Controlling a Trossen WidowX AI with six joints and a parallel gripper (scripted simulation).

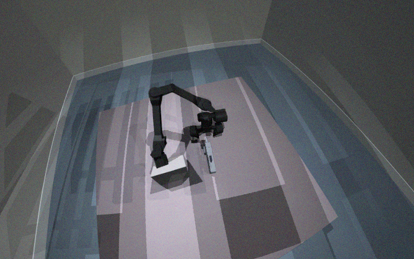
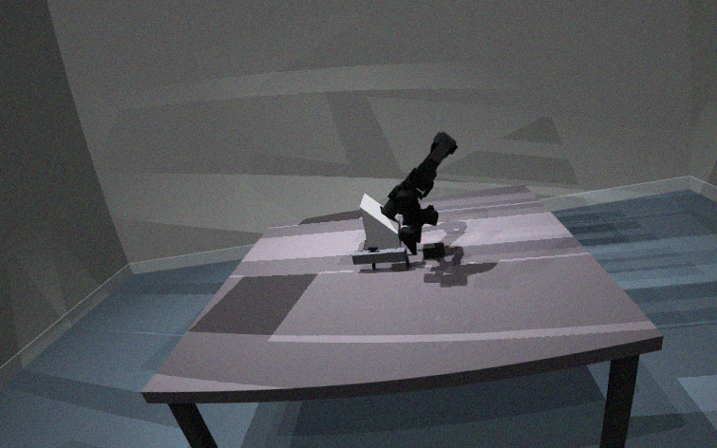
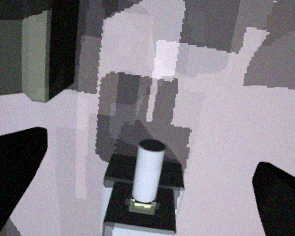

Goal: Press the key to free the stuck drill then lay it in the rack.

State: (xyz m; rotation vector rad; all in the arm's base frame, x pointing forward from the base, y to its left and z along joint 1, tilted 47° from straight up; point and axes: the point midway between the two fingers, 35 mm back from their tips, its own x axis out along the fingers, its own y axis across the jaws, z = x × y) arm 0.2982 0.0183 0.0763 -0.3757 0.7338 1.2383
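Now: gripper tip 20 mm past the yellowish key, 60 mm to the left of it and 20 mm above it. The rest, counted from my gripper tip: grey bar 40 mm behind, 120 mm to the right, 30 mm below; then rack 60 mm behind, 60 mm to the left, 50 mm below; then small dark piece 40 mm behind, 140 mm to the right, 10 mm below.
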